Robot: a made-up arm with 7 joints.
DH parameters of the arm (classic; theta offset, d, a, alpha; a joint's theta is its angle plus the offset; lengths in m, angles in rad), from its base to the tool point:
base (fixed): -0.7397 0 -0.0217 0
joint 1: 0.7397 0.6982 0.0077 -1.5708
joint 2: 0 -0.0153 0.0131 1.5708
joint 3: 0 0.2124 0.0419 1.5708
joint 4: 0 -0.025 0.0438 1.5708
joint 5: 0 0.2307 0.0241 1.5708
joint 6: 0 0.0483 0.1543 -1.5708
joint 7: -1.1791 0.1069 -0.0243 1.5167
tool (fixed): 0.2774 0.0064 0 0
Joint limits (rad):
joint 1: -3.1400..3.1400
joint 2: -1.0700..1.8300
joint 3: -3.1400..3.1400
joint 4: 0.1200..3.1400
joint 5: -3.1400..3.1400
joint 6: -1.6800..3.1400
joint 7: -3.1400..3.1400
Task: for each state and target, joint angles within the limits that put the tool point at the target. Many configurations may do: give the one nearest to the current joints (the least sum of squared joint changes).
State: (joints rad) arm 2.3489 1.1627 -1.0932 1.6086 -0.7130 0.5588 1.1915
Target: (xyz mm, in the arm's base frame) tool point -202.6 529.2 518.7
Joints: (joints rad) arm 2.4827 1.1748 -0.9912 1.7340 -0.6846 0.5012 1.1966
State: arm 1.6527 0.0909 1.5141 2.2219 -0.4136 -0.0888 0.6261
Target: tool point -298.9 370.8 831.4
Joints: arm 1.0893 0.3598 1.0115 1.1757 -0.6591 0.1846 0.6677
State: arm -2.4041 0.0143 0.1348 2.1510 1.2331 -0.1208 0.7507
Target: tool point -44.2 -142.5 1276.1
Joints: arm -2.1588 -0.2530 0.5520 2.1127 1.0494 0.1371 0.7790
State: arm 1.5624 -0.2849 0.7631 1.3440 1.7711 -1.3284 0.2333
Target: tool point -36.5 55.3 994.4
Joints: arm 1.5918 -0.5876 0.8473 1.3320 1.8386 -1.5639 0.2054
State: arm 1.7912 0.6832 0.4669 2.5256 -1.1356 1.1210 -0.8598
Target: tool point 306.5 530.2 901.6
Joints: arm 0.9648 0.8312 0.1081 2.6037 -1.1777 1.2025 -0.9173
